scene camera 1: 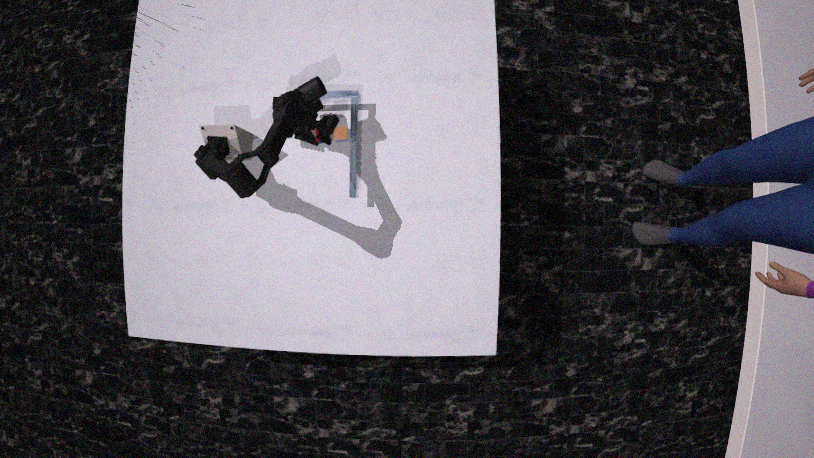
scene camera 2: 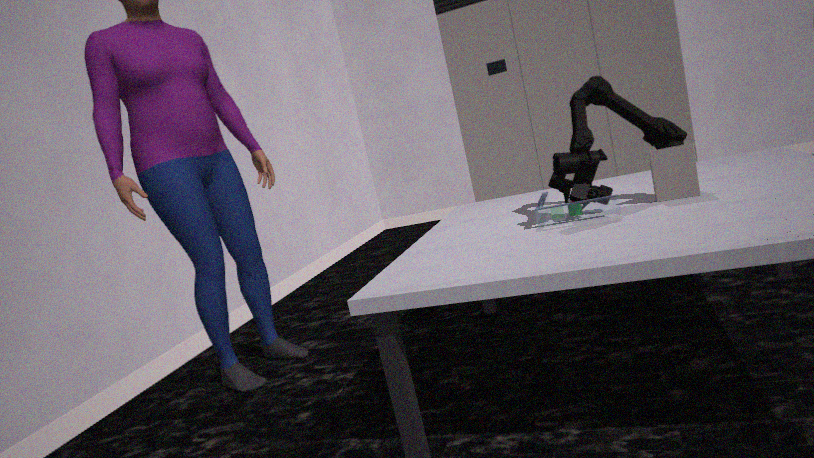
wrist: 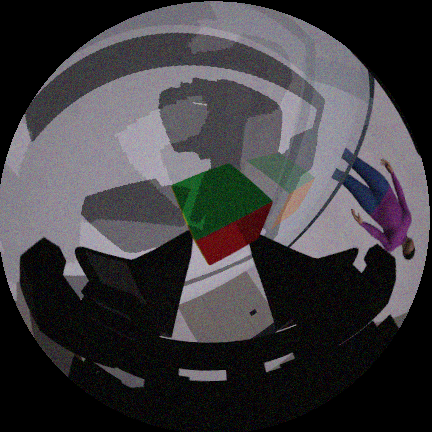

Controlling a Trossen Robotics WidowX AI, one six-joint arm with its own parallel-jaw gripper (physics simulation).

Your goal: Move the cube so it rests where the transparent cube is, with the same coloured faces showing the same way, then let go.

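Places are measured from the arm's base along level axes (x left, y back, z up), in centimetres.
Where they show: gripper, between the fingertips: (scene camera 1: 324,144) (wrist: 221,236); arm's base, origin of its link: (scene camera 1: 218,145) (scene camera 2: 675,161).
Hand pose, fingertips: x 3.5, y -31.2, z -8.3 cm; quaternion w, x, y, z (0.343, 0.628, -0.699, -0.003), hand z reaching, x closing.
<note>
Each offset is from my fingertips to the top centre of the thing. "*": to the spot under its first point. Level surfaces: height alone.
The solid cube @[dx +2.8, dy +0.6, dz +2.0 cm] (scene camera 1: 317,133) (scene camera 2: 575,209) (wrist: 227,200) shows red on top and a bit of blue in scene camera 1, and green towards scene camera 2. The wrist view shows its green and red faces and a thin yellow edge. My gripper (scene camera 1: 319,135) (wrist: 221,236) is shut on the cube, with one fingertip at each side; its fingers partly hide the cube from above. The transparent cube @[dx +3.5, dy -4.9, dz +1.8 cm] (scene camera 1: 340,133) (scene camera 2: 557,213) (wrist: 281,170) is close beside it, on the side towards the long blue bar. It has an orange top and a green face towards scene camera 2.
A translucent blue angled frame @[* dx -2.5, dy -10.0, dz +3.8 cm] (scene camera 1: 353,153) (scene camera 2: 542,200) stands around the transparent cube's side, with its long bar just beyond that cube. The arm's pale base block (scene camera 2: 675,177) is on the white table @[dz -2.2 cm] (scene camera 1: 318,284) (scene camera 2: 483,244). A person (scene camera 2: 165,102) (wrist: 387,207) stands beyond the table.
</note>
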